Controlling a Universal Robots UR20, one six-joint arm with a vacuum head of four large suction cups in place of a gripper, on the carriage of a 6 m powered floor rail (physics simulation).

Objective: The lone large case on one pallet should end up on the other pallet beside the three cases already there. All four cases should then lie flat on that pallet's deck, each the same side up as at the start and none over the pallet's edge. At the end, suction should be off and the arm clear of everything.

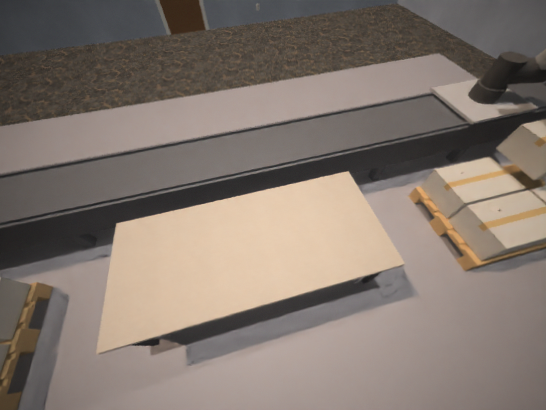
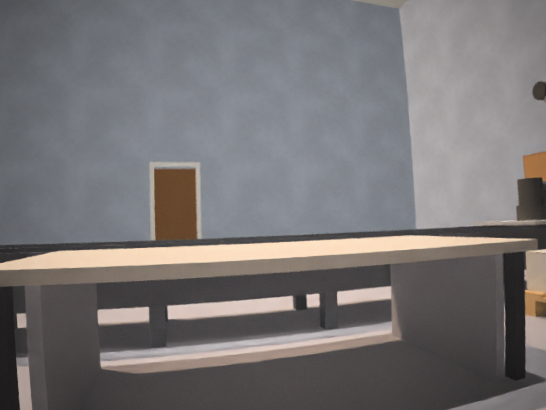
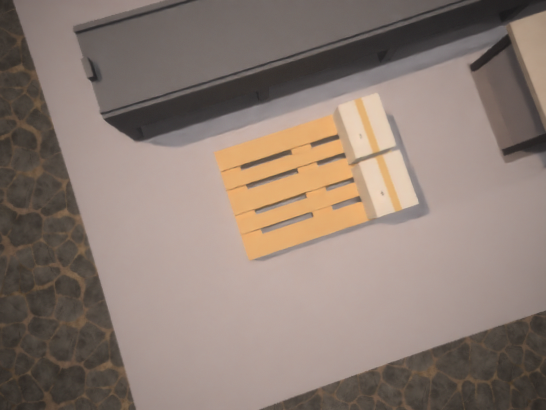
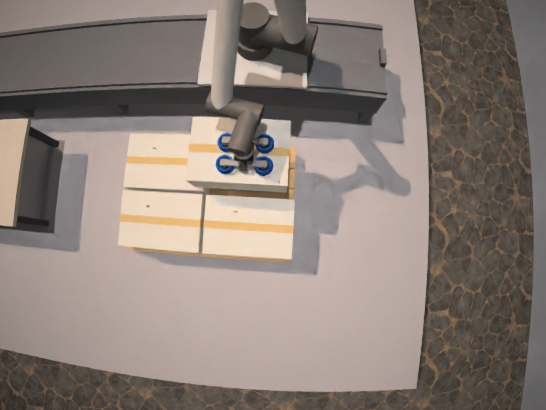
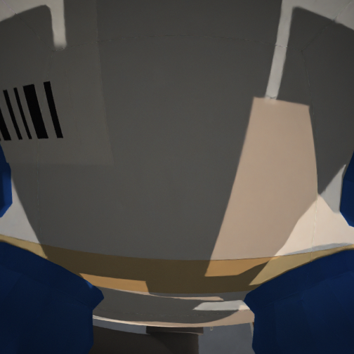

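Pixels of known places: arm's base, link origin: (image 1: 481,97) (image 2: 532,220) (image 4: 254,45).
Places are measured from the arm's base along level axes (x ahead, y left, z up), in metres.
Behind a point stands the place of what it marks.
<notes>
The large case (image 1: 531,145) @(x 0.752, y -0.312, z 0.095 m) (image 4: 200,170) @(x 0.903, y -0.233, z 0.166 m) (image 5: 175,150), white with a tan tape band, hangs level under my suction head. My gripper (image 4: 244,154) @(x 0.806, y 0.011, z 0.146 m) (image 5: 175,240) has its four blue cups on the case's top and holds it. The case is above the rear right corner of the south pallet (image 1: 441,225) @(x 1.001, y -0.892, z -0.460 m), higher than the others. Three cases lie flat there: rear left (image 4: 150,175) @(x 0.878, y -0.647, z -0.179 m), front left (image 4: 160,237) @(x 1.282, y -0.540, z -0.180 m) and front right (image 4: 250,245) @(x 1.293, y 0.048, z -0.179 m). A strip of deck shows between the held case and the front right one. The held case hides part of the rear left case and its own underside.
The north pallet (image 3: 270,142) @(x 0.657, y -5.057, z -0.427 m) bears two smaller white cases (image 3: 367,130) @(x 0.831, y -4.448, z -0.207 m) (image 3: 387,185) @(x 1.215, y -4.452, z -0.188 m) at one end. A table (image 1: 250,260) @(x 1.024, y -2.583, z -0.040 m) (image 2: 280,255) @(x 1.225, y -2.637, z -0.040 m) stands between the pallets. The floor rail (image 1: 250,145) (image 4: 125,55) runs behind them, with my arm's carriage (image 4: 215,65) at its south part.
</notes>
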